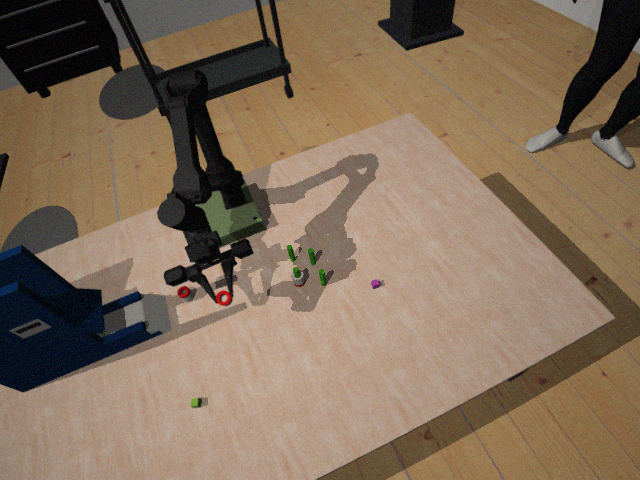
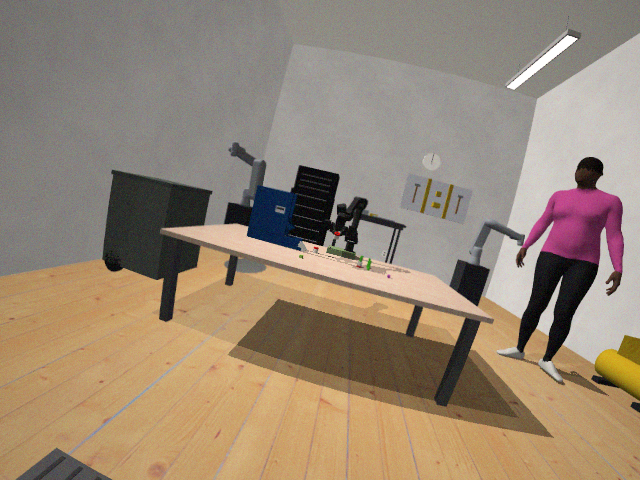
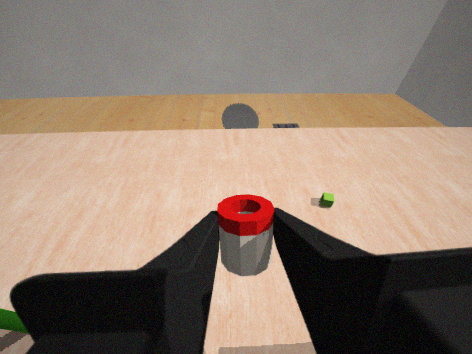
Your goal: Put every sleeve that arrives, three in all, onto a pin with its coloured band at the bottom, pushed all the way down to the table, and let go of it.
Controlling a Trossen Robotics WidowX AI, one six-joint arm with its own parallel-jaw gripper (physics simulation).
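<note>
My gripper [image 1: 221,296] [image 2: 337,233] [image 3: 244,216] is shut on a grey sleeve [image 1: 223,298] [image 3: 245,253] with a red band, held a little above the table left of the pins. The red band is at the sleeve's upper end. A second red-banded sleeve [image 1: 184,291] [image 2: 315,249] rests on the table just left of the gripper. Several green pins [image 1: 311,256] [image 2: 369,263] stand mid-table. One pin carries a grey sleeve [image 1: 299,279] [image 2: 360,262] with its red band at the bottom.
A blue feeder box [image 1: 109,324] [image 2: 270,216] stands at the table's left edge. The arm's green base [image 1: 232,219] is behind the gripper. A small green cube [image 1: 195,403] [image 3: 327,199] and a purple cube [image 1: 375,284] [image 2: 389,275] lie on the table.
</note>
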